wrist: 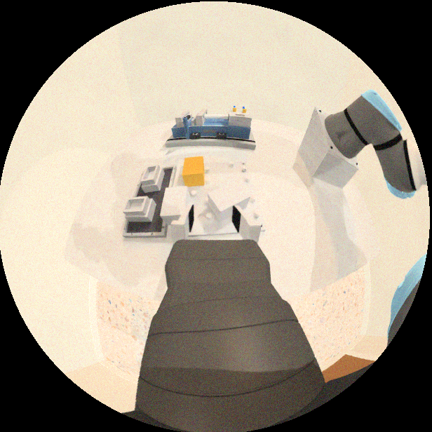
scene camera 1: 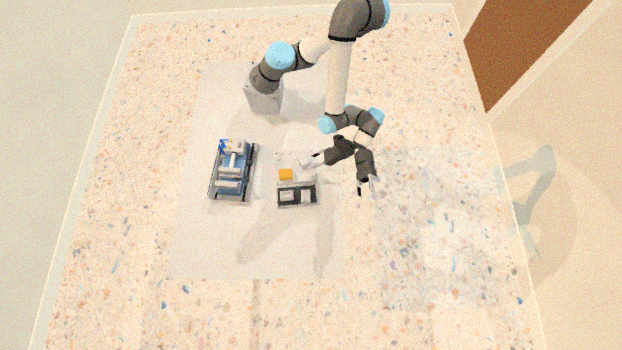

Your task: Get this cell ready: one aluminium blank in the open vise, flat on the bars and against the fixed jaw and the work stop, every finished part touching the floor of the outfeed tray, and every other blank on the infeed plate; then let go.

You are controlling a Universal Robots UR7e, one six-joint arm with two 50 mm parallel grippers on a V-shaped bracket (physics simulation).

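Places are measured from the arm's base along level axes (x ahead, y left, z up), in metres.
Pixels of known places: end effector, tool point: point(scene camera 1: 315, 160); arm's base, origin of the base link: point(scene camera 1: 263, 80).
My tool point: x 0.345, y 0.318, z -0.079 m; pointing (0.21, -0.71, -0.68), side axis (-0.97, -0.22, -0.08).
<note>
For each thing: its top centre in the pictures, then the offset to it from my tool point.
- vise, middle of its top: point(scene camera 1: 229, 162) 0.384 m right, 0.089 m ahead, 0.020 m up
- orange block, middle of its top: point(scene camera 1: 285, 172) 0.132 m right, 0.073 m ahead, 0.035 m down
The vise point(scene camera 1: 234, 172) point(wrist: 215, 129) has a blue body and pale jaws; no blank can be made out in it. The outfeed tray point(scene camera 1: 297, 196) point(wrist: 144, 235) has a dark floor and holds two pocketed finished parts, one point(scene camera 1: 287, 194) point(wrist: 139, 208) nearer the camera in the wrist view, one point(scene camera 1: 305, 194) point(wrist: 152, 178) farther off. A pale blank point(wrist: 175, 201) is beside the tray and another pale blank point(wrist: 227, 198) sits turned on the infeed plate point(wrist: 225, 172). My gripper point(scene camera 1: 313, 160) point(wrist: 213, 219) is open and empty, its fingers appearing in front of the blanks in the wrist view.
An orange block point(scene camera 1: 285, 174) point(wrist: 194, 171) stands at the plate's vise side, near the tray. Small pale pegs stand along the plate. The second gripper on the bracket hangs to the right in the scene view. The arm's base point(scene camera 1: 265, 100) point(wrist: 325, 155) stands behind the plate and vise.
</note>
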